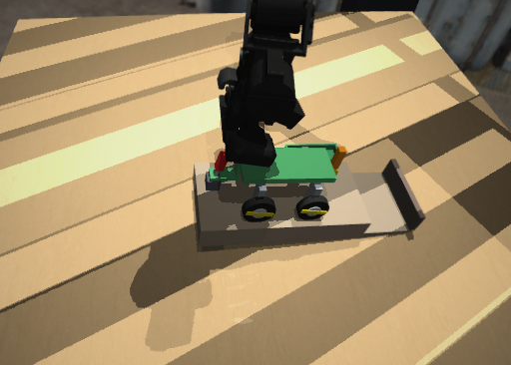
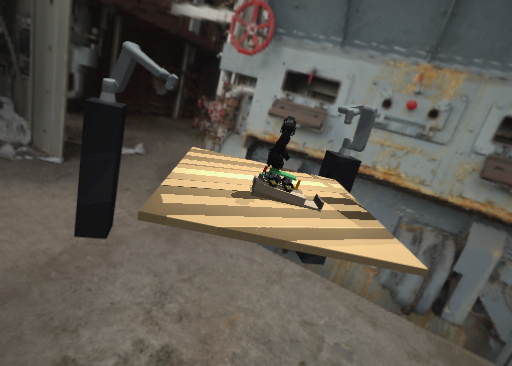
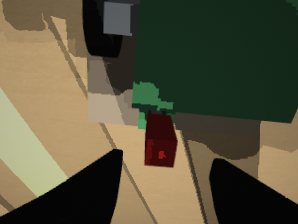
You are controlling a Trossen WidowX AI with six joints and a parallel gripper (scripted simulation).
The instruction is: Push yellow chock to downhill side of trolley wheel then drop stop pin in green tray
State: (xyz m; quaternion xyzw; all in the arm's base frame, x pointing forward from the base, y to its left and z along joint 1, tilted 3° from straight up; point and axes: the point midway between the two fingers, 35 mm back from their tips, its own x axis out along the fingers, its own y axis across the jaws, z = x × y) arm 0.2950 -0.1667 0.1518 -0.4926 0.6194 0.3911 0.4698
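My gripper tip is 50 mm above the red-headed stop pin, 10 mm to the left of it and 10 mm past it. Round my gripper tip: ramp 130 mm below, 90 mm to the left, 40 mm ahead; then green-decked trolley 90 mm to the left, 60 mm below, 40 mm ahead; then yellow chock 200 mm to the left, 90 mm below, 10 mm ahead.
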